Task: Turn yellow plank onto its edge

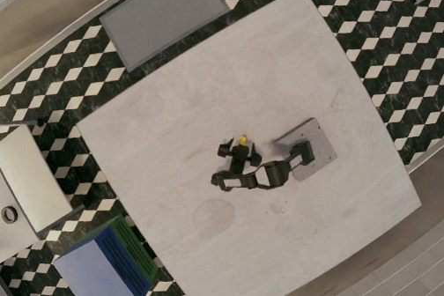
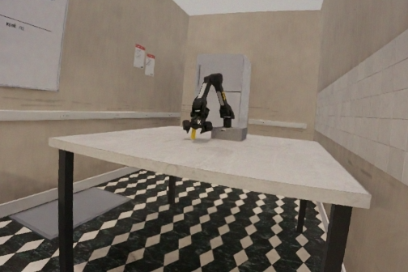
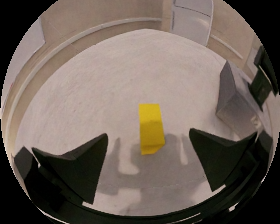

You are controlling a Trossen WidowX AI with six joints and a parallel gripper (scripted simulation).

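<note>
Now: the yellow plank 2 cm to the right of my hand, 2 cm below it and 2 cm behind it.
</note>
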